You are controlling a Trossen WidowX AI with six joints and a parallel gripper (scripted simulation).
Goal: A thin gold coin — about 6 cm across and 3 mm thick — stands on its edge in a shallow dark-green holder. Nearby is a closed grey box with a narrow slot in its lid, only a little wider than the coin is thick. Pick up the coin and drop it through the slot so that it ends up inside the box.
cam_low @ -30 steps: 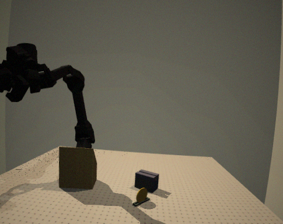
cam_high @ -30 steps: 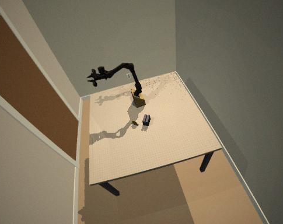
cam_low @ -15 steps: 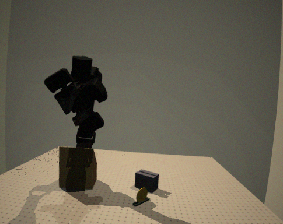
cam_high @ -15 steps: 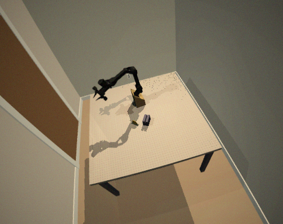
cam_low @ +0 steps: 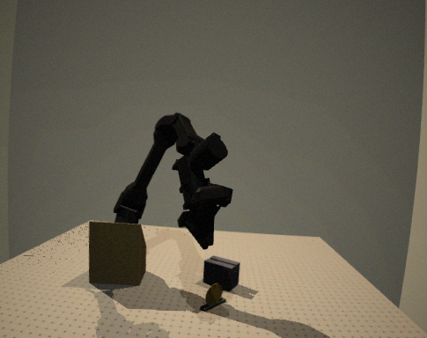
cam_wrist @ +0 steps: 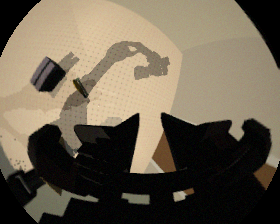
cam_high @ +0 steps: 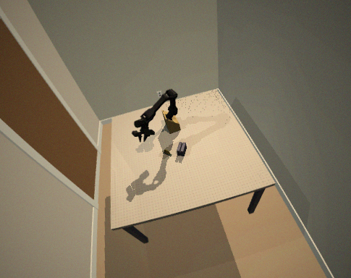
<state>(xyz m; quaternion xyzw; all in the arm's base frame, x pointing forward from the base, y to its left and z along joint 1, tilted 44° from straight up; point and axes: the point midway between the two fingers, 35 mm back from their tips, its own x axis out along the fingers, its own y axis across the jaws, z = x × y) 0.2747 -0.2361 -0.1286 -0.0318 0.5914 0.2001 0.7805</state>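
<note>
Now: gripper tip 2 cm short of the gold coin, 17 cm to the right of it and 20 cm above it.
</note>
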